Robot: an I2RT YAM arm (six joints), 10 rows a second.
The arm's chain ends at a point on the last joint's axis. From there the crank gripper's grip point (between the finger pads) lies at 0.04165 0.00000 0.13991 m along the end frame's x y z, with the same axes.
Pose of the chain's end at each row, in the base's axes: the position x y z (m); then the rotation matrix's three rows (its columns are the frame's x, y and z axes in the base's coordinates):
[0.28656, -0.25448, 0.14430], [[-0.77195, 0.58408, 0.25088], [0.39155, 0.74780, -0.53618], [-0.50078, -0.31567, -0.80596]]
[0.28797, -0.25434, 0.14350], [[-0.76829, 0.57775, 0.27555], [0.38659, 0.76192, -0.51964], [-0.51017, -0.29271, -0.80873]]
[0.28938, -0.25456, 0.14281], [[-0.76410, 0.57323, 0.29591], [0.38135, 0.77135, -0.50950], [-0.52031, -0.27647, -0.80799]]
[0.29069, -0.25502, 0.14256], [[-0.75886, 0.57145, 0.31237], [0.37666, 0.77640, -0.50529], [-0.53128, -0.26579, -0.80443]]
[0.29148, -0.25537, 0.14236], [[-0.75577, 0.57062, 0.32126], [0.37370, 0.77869, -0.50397], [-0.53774, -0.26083, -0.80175]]
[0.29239, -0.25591, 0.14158], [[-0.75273, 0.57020, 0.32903], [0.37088, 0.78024, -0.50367], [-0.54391, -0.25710, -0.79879]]
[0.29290, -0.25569, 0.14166], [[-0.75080, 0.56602, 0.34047], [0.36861, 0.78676, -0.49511], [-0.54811, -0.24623, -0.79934]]
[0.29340, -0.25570, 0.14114], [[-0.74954, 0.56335, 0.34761], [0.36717, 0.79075, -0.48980], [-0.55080, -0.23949, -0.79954]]
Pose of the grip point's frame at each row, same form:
[0.28951, -0.31319, 0.01068], [[-0.77195, 0.58408, 0.25088], [0.39155, 0.74780, -0.53618], [-0.50078, -0.31567, -0.80596]]
[0.29452, -0.31094, 0.00910], [[-0.76829, 0.57775, 0.27555], [0.38659, 0.76192, -0.51964], [-0.51017, -0.29271, -0.80873]]
[0.29896, -0.30996, 0.00809], [[-0.76410, 0.57323, 0.29591], [0.38135, 0.77135, -0.50950], [-0.52031, -0.27647, -0.80799]]
[0.30279, -0.31003, 0.00788], [[-0.75886, 0.57145, 0.31237], [0.37666, 0.77640, -0.50529], [-0.53128, -0.26579, -0.80443]]
[0.30495, -0.31032, 0.00779], [[-0.75577, 0.57062, 0.32126], [0.37370, 0.77869, -0.50397], [-0.53774, -0.26083, -0.80175]]
[0.30707, -0.31093, 0.00717], [[-0.75273, 0.57020, 0.32903], [0.37088, 0.78024, -0.50367], [-0.54391, -0.25710, -0.79879]]
[0.30926, -0.30961, 0.00700], [[-0.75080, 0.56602, 0.34047], [0.36861, 0.78676, -0.49511], [-0.54811, -0.24623, -0.79934]]
[0.31082, -0.30894, 0.00634], [[-0.74954, 0.56335, 0.34761], [0.36717, 0.79075, -0.48980], [-0.55080, -0.23949, -0.79954]]

